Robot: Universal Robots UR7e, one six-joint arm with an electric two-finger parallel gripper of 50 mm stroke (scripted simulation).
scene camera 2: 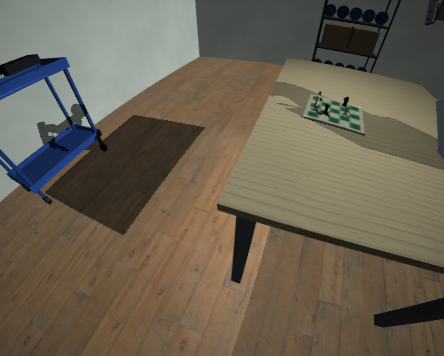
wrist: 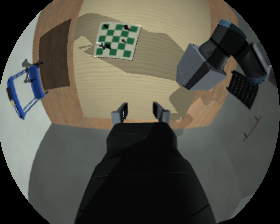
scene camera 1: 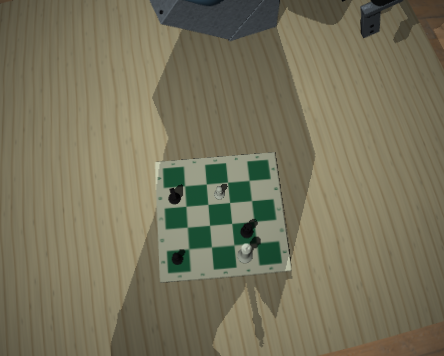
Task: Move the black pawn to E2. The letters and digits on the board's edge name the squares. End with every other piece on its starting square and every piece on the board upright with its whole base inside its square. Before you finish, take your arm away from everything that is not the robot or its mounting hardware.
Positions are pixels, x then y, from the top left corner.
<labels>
chessboard: scene camera 2; wrist 112,35; scene camera 1
same spot on chessboard: [scene camera 1: 206,231] = [scene camera 2: 329,106]
</labels>
